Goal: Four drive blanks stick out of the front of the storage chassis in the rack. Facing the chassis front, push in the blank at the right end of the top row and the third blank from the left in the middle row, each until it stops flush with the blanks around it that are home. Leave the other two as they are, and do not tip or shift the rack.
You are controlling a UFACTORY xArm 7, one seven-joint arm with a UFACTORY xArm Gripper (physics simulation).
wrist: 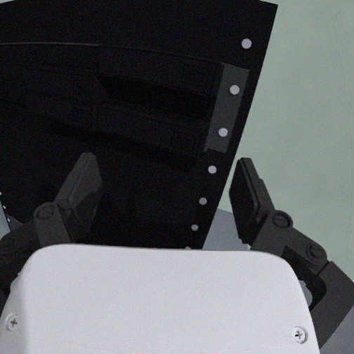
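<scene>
The dark storage chassis (pixel 227 112) shows in the upper part of the wrist view, with its grey right ear fixed to the black rack (pixel 256 25). A blank at the right end of the upper visible row (pixel 155 72) has a very dark band below it. Under that band lies another right-end blank (pixel 145 127), with shadow along its lower edge. More blank fronts (pixel 60 110) show to the left, partly cut off by the view edge. How far each blank sticks out is hard to tell in the dark. My gripper (pixel 165 172) is open and empty, its fingertips lower in view than the blanks.
A column of round pale screws (pixel 212 169) runs down the rack's right edge, close to my right finger. A pale green surface (pixel 305 100) lies right of the rack. Grey-blue surface (pixel 227 230) shows behind the right finger. My white wrist housing hides the bottom of the view.
</scene>
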